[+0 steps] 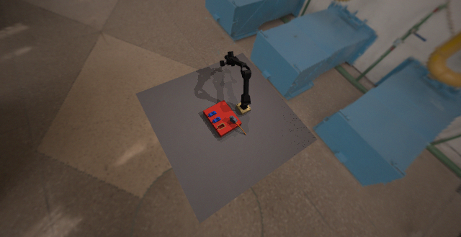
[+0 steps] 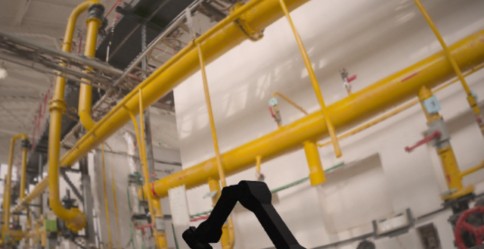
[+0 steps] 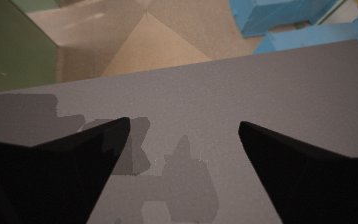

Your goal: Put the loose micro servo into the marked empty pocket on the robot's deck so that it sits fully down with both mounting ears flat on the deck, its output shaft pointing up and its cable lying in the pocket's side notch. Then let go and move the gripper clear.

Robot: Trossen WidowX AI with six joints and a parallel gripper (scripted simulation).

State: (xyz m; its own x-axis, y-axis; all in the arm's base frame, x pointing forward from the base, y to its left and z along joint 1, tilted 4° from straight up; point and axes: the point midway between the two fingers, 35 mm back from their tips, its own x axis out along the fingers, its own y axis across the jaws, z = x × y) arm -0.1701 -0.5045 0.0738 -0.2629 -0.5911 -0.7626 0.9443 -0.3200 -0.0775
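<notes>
Right now the red deck is 39 cm ahead of my gripper tip, 50 cm to the left of it and 6 cm below it.
</notes>
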